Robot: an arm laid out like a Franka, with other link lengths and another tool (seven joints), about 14 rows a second.
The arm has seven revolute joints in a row. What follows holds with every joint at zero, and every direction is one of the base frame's.
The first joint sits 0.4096 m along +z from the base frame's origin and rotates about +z.
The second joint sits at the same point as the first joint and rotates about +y.
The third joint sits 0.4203 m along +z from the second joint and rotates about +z.
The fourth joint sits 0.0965 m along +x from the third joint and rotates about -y.
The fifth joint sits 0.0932 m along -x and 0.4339 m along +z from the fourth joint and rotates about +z.
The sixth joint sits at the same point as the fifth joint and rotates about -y.
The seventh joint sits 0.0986 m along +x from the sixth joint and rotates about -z.
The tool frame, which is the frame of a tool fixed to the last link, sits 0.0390 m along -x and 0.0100 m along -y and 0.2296 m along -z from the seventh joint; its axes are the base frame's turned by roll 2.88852, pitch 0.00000 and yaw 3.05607 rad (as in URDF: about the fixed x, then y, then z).
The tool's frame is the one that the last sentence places.
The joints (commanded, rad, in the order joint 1, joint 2, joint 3, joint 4, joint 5, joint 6, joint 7), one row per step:
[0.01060 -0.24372 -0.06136 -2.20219 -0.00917 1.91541 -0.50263]
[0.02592 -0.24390 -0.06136 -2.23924 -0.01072 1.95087 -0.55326]
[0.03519 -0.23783 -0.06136 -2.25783 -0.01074 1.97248 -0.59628]
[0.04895 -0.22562 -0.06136 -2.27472 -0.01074 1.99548 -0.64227]
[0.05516 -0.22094 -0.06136 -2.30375 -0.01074 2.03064 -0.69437]
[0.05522 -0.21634 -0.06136 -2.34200 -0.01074 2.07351 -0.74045]
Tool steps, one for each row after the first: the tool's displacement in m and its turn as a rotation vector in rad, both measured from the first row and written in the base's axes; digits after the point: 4 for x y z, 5 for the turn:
[-0.0014 0.0061 -0.0162 0.00101 0.00108 0.06686]
[-0.0002 0.0096 -0.0270 0.00287 0.00383 0.11928]
[0.0024 0.0153 -0.0399 0.00493 0.00965 0.17910]
[0.0025 0.0173 -0.0543 0.00716 0.00789 0.23760]
[0.0000 0.0166 -0.0724 0.00932 0.00756 0.28402]

